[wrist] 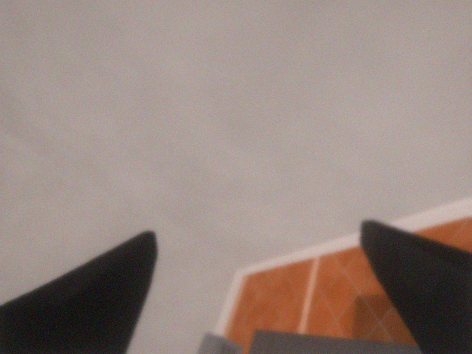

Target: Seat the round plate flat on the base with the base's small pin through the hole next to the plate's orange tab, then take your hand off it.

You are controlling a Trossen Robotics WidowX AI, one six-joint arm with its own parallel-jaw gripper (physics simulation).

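My gripper (258,236) is open, with its two black fingertips wide apart and nothing between them. Behind the gap lies a plain grey surface. The round plate with its orange tab does not show in the wrist view, and I cannot make out the base or its small pin. A flat grey shape (332,342) and a smaller grey piece (218,345) show in part at the bottom edge, between the fingers; what they are I cannot tell.
An orange mat (270,300) with a pale border and thin crossing lines lies at the lower right, partly behind the right finger. A darker square patch (372,317) shows on it. The picture is blurred and grainy.
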